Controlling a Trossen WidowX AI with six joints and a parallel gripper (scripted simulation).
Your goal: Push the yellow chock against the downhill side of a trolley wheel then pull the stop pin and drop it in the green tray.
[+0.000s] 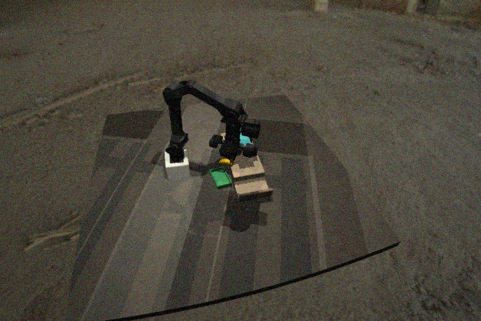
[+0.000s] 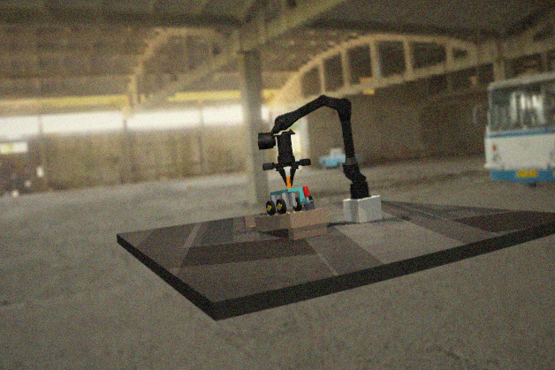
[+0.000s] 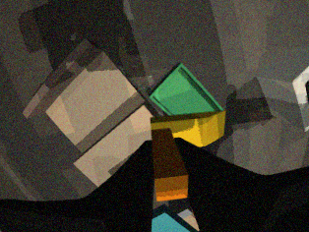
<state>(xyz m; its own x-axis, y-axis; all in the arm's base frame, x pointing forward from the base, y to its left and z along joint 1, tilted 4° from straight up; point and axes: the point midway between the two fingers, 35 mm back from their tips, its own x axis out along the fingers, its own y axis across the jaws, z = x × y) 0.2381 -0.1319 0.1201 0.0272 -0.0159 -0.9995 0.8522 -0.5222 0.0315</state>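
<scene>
My gripper tip is 20 mm past the yellow chock, 10 mm to the right of it and 10 mm above it. The rest, counted from my gripper tip: green tray 170 mm below, 50 mm to the left, 40 mm behind; teal trolley 160 mm to the left, 80 mm ahead, 40 mm below; tan ramp 150 mm to the left, 110 mm below, 80 mm ahead.
</scene>
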